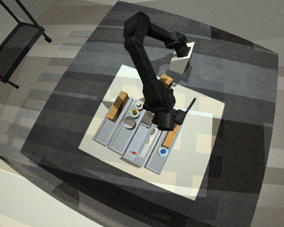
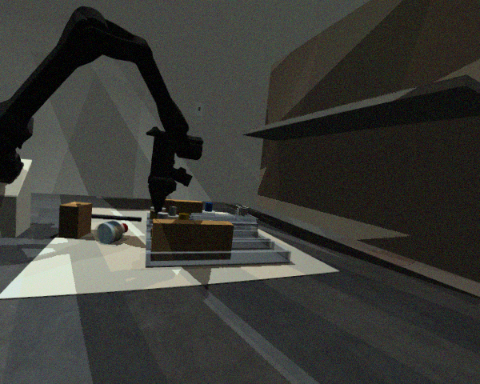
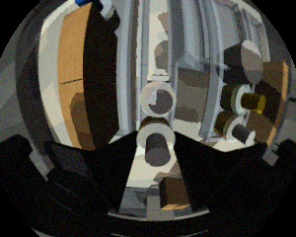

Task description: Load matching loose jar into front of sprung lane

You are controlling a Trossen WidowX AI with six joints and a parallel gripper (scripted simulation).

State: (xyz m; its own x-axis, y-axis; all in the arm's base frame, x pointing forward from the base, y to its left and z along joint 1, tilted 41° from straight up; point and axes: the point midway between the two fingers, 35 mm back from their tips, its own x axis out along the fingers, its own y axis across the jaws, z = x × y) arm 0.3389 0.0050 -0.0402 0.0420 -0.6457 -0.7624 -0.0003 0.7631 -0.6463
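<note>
The sprung lane is 15 cm ahead of my gripper tip, 3 cm to the right of it and 3 cm below it. Also, from my gripper tip: brown box 18 cm behind, 6 cm to the right, 1 cm below; red mark 22 cm ahead, 4 cm to the right, 2 cm above; black rod 11 cm to the left, 11 cm behind, 4 cm below.
</note>
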